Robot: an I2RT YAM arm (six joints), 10 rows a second.
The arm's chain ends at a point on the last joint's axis. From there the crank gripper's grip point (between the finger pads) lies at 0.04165 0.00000 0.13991 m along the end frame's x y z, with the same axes.
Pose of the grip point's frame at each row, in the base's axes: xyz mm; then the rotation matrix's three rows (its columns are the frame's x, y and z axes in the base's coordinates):
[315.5 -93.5 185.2], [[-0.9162 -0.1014 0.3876], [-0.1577 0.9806 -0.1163], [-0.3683 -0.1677 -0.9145]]
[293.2 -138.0 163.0], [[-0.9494 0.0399 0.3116], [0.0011 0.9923 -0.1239], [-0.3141 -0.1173 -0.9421]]
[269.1 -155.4 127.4], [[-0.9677 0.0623 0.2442], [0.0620 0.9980 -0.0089], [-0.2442 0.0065 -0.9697]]
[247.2 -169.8 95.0], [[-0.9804 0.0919 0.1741], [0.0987 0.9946 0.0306], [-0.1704 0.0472 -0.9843]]
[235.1 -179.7 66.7], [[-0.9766 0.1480 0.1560], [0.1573 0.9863 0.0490], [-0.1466 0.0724 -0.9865]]
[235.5 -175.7 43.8], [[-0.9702 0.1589 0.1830], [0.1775 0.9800 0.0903], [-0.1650 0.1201 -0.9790]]
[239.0 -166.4 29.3], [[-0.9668 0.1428 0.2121], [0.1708 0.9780 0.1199], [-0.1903 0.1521 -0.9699]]
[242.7 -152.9 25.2], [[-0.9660 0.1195 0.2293], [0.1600 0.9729 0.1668], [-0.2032 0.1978 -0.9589]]
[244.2 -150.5 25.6], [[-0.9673 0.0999 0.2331], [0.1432 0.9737 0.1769], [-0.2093 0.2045 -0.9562]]
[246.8 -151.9 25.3], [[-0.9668 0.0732 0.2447], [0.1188 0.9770 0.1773], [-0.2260 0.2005 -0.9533]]
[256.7 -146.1 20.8], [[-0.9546 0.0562 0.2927], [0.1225 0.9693 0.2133], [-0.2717 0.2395 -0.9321]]
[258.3 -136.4 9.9], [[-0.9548 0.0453 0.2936], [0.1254 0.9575 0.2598], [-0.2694 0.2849 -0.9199]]
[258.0 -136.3 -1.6], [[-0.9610 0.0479 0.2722], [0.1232 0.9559 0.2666], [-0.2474 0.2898 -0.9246]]
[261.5 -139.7 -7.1], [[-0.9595 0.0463 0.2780], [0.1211 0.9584 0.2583], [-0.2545 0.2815 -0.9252]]
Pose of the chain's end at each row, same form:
[299.4 -70.7 328.5], [[-0.9162 -0.1014 0.3876], [-0.1577 0.9806 -0.1163], [-0.3683 -0.1677 -0.9145]]
[289.1 -120.7 307.9], [[-0.9494 0.0399 0.3116], [0.0011 0.9923 -0.1239], [-0.3141 -0.1173 -0.9421]]
[275.2 -156.7 273.2], [[-0.9677 0.0623 0.2442], [0.0620 0.9980 -0.0089], [-0.2442 0.0065 -0.9697]]
[263.7 -178.2 239.8], [[-0.9804 0.0919 0.1741], [0.0987 0.9946 0.0306], [-0.1704 0.0472 -0.9843]]
[253.9 -193.1 210.8], [[-0.9766 0.1480 0.1560], [0.1573 0.9863 0.0490], [-0.1466 0.0724 -0.9865]]
[250.3 -195.7 187.6], [[-0.9702 0.1589 0.1830], [0.1775 0.9800 0.0903], [-0.1650 0.1201 -0.9790]]
[249.6 -190.3 172.9], [[-0.9668 0.1428 0.2121], [0.1708 0.9780 0.1199], [-0.1903 0.1521 -0.9699]]
[250.9 -182.9 167.8], [[-0.9660 0.1195 0.2293], [0.1600 0.9729 0.1668], [-0.2032 0.1978 -0.9589]]
[251.9 -181.2 168.1], [[-0.9673 0.0999 0.2331], [0.1432 0.9737 0.1769], [-0.2093 0.2045 -0.9562]]
[252.8 -181.7 168.1], [[-0.9668 0.0732 0.2447], [0.1188 0.9770 0.1773], [-0.2260 0.2005 -0.9533]]
[255.5 -181.0 162.5], [[-0.9546 0.0562 0.2927], [0.1225 0.9693 0.2133], [-0.2717 0.2395 -0.9321]]
[257.0 -178.0 149.8], [[-0.9548 0.0453 0.2936], [0.1254 0.9575 0.2598], [-0.2694 0.2849 -0.9199]]
[259.9 -178.7 138.1], [[-0.9610 0.0479 0.2722], [0.1232 0.9559 0.2666], [-0.2474 0.2898 -0.9246]]
[262.6 -180.9 132.9], [[-0.9595 0.0463 0.2780], [0.1211 0.9584 0.2583], [-0.2545 0.2815 -0.9252]]

